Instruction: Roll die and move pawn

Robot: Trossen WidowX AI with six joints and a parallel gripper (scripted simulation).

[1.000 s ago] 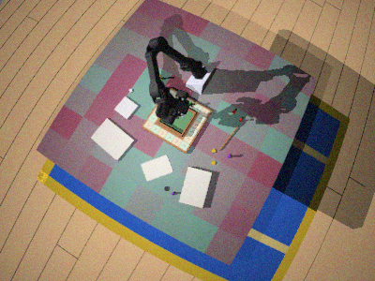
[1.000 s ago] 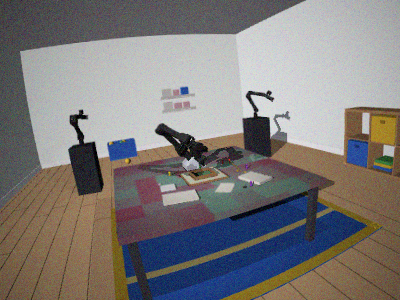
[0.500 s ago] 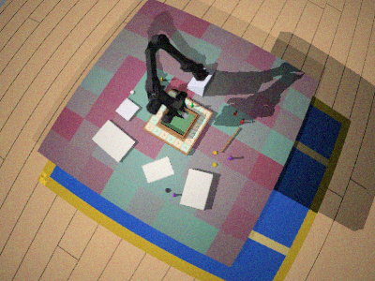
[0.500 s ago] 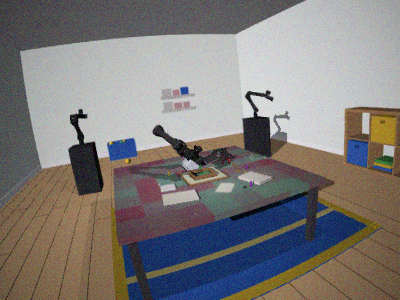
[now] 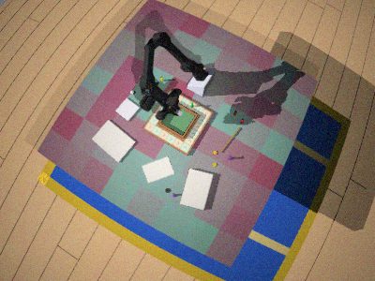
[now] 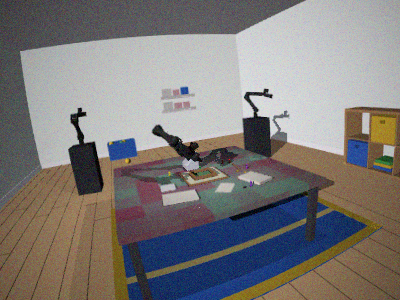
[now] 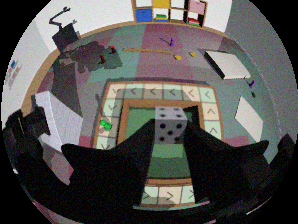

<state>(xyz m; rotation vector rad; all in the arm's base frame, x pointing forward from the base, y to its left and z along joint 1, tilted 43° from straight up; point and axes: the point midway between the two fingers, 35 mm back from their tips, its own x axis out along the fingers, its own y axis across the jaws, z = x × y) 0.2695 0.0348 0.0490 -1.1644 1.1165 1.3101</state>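
Right now my gripper tip is right at the white die. Round my gripper tip: green dice tray: 11 cm below; then green pawn: 11 cm behind, 2 cm to the left, 9 cm below; then yellow pawn: 16 cm behind, 22 cm to the right, 10 cm below.
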